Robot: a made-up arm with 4 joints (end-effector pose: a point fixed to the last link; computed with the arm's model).
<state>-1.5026 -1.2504 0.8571 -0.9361</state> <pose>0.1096 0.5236 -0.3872 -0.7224 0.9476 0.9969</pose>
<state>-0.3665 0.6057 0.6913 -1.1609</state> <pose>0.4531 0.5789 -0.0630 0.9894 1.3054 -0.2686</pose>
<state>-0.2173 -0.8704 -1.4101 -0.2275</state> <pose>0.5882 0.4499 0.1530 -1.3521 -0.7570 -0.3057</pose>
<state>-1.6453 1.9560 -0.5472 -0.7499</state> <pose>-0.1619 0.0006 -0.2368 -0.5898 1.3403 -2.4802</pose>
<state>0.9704 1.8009 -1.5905 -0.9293</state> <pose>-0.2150 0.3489 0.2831 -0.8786 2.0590 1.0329</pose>
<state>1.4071 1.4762 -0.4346 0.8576</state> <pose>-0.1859 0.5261 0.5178 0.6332 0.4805 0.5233</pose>
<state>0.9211 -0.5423 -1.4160 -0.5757</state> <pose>0.5458 0.3876 0.3332 -0.1405 0.1057 -0.4082</pose>
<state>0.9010 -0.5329 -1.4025 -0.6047</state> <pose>0.5446 0.3959 0.3311 -0.1348 0.1322 -0.3979</pose>
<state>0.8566 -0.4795 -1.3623 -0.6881</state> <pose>0.5368 0.4217 0.3179 -0.1118 0.2351 -0.3555</pose>
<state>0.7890 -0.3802 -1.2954 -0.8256</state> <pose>0.5220 0.4605 0.2908 -0.0745 0.4252 -0.2914</pose>
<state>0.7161 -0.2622 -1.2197 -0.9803</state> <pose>0.5046 0.4970 0.2552 -0.0343 0.6577 -0.2361</pose>
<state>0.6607 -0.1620 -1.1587 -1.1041</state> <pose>0.4898 0.5208 0.2228 -0.0011 0.8572 -0.2057</pose>
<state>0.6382 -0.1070 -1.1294 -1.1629</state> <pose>0.4810 0.5308 0.2056 0.0170 0.9613 -0.1934</pose>
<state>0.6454 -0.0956 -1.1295 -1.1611</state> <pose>0.4780 0.5315 0.2044 0.0199 0.9713 -0.1875</pose>
